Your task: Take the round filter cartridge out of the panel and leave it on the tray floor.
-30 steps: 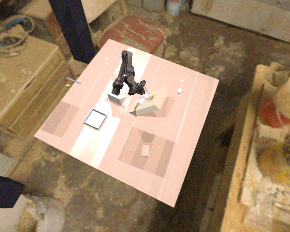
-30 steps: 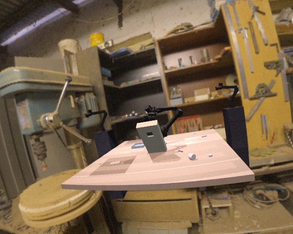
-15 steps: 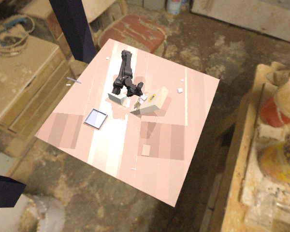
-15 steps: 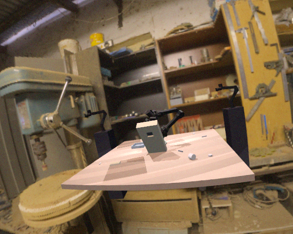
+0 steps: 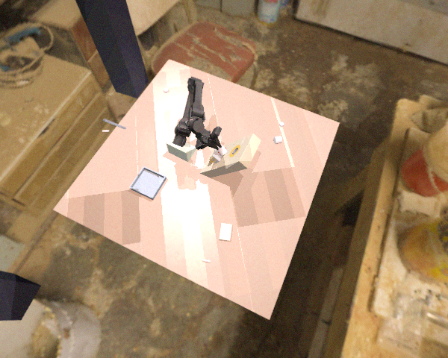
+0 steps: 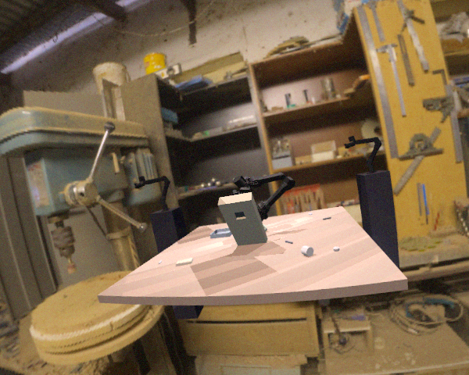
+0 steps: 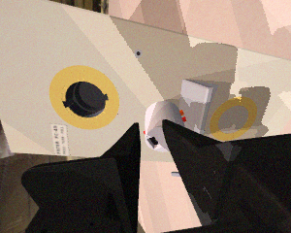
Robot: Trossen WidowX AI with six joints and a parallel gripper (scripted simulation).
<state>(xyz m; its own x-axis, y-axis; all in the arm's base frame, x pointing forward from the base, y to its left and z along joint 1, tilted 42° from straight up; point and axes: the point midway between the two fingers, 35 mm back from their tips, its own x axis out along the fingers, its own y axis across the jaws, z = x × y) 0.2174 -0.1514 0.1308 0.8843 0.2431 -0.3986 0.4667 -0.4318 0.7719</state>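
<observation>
My gripper tip is now 3 cm above the round filter cartridge, 1 cm to the right of it and 1 cm short of it. From my gripper tip the other things lie so: square grey-rimmed tray 35 cm behind, 25 cm to the right, 21 cm below; cream service panel 5 cm below, 5 cm ahead; flat white block 36 cm to the right, 21 cm below, 17 cm ahead.
</observation>
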